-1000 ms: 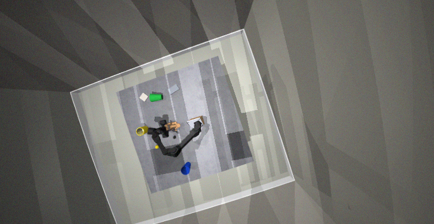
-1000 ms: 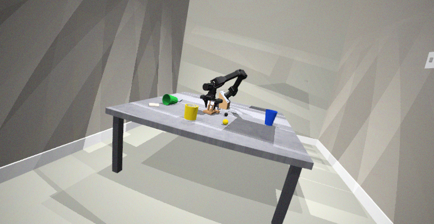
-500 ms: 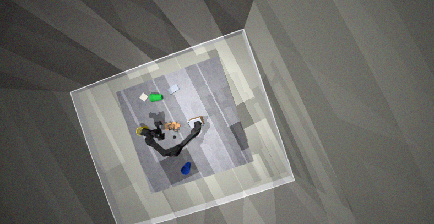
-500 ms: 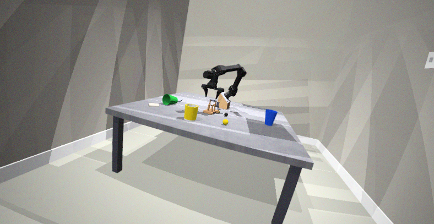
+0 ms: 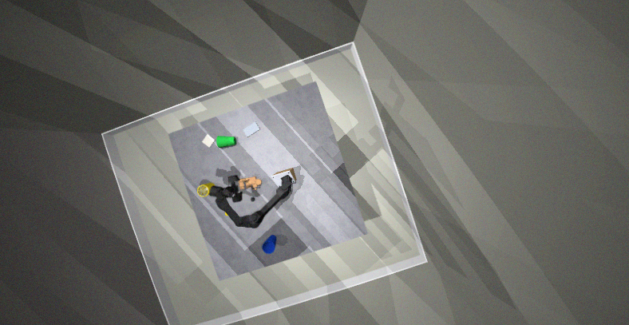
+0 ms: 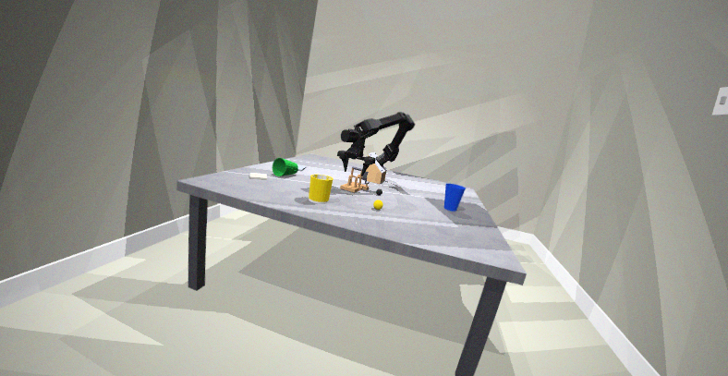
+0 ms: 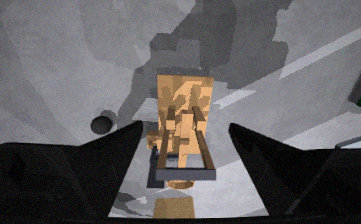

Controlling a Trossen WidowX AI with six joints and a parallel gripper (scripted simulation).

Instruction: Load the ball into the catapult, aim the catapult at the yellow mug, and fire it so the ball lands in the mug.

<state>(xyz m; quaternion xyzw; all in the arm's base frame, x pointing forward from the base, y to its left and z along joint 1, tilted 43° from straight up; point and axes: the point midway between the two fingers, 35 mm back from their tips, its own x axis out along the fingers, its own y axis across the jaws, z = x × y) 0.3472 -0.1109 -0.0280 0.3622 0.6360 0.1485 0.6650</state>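
My gripper tip is now 140 mm to the right of the small black ball and 70 mm above it. Round my gripper tip: yellow ball (230 mm ahead, 150 mm to the left, 60 mm below); wooden catapult (60 mm behind, 40 mm to the left, 30 mm below); yellow mug (270 mm ahead, 90 mm to the right, 50 mm below).
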